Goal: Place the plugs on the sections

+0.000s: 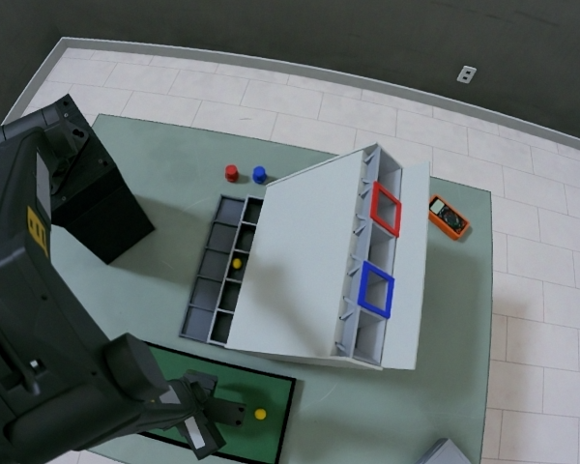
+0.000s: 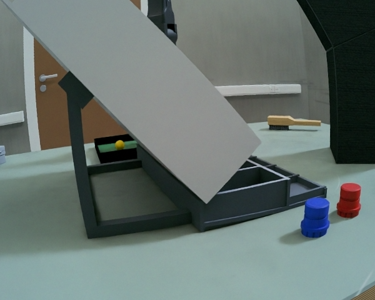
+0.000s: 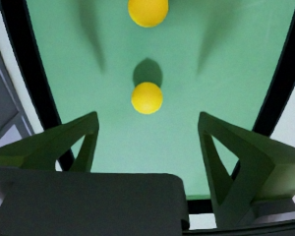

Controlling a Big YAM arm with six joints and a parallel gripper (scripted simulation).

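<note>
Right now my hand is 40 mm above the green marble tray, 10 mm to the left of it and 10 mm short of it. From my hand the other things lie so: sloped cover: 340 mm to the left, 160 mm above, 80 mm ahead.
</note>
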